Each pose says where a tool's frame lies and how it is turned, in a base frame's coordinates. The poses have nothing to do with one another.
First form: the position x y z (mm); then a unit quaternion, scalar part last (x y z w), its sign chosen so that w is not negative.
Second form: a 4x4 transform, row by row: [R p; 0 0 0 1], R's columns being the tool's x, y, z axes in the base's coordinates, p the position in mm. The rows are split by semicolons. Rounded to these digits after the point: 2 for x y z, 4 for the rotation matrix.
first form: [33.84, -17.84, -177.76, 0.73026, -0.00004, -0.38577, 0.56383]
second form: 0.7024, 0.4350, -0.5635, 33.84; -0.4351, -0.3642, -0.8235, -17.84; -0.5634, 0.8235, -0.0666, -177.76; 0, 0, 0, 1
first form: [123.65, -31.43, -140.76, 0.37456, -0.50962, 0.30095, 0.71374]
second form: 0.2994, -0.8114, -0.5020, 123.65; 0.0478, 0.5383, -0.8414, -31.43; 0.9529, 0.2279, 0.2000, -140.76; 0, 0, 0, 1
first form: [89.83, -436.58, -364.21, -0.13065, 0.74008, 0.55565, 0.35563]
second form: -0.7129, -0.5886, 0.3812, 89.83; 0.2018, 0.3484, 0.9154, -436.58; -0.6716, 0.7295, -0.1296, -364.21; 0, 0, 0, 1
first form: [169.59, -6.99, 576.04, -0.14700, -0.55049, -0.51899, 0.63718]
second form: -0.1448, 0.8232, -0.5489, 169.59; -0.4995, 0.4181, 0.7587, -6.99; 0.8541, 0.3841, 0.3507, 576.04; 0, 0, 0, 1
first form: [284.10, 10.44, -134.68, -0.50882, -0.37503, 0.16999, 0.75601]
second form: 0.6609, 0.1246, -0.7400, 284.10; 0.6387, 0.4244, 0.6418, 10.44; 0.3941, -0.8969, 0.2009, -134.68; 0, 0, 0, 1
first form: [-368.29, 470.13, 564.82, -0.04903, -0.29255, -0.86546, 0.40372]
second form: -0.6692, 0.7275, -0.1513, -368.29; -0.6701, -0.5028, 0.5460, 470.13; 0.3211, 0.4668, 0.8240, 564.82; 0, 0, 0, 1
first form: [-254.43, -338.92, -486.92, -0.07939, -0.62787, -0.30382, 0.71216]
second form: 0.0269, 0.5324, -0.8460, -254.43; -0.3330, 0.8028, 0.4946, -338.92; 0.9425, 0.2684, 0.1990, -486.92; 0, 0, 0, 1
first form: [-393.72, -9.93, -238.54, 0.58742, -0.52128, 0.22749, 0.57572]
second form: 0.3530, -0.8744, -0.3330, -393.72; -0.3505, 0.2064, -0.9136, -9.93; 0.8675, 0.4392, -0.2336, -238.54; 0, 0, 0, 1
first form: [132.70, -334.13, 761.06, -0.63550, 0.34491, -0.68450, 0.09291]
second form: -0.1750, -0.3112, 0.9341, 132.70; -0.5656, -0.7448, -0.3541, -334.13; 0.8059, -0.5903, -0.0457, 761.06; 0, 0, 0, 1
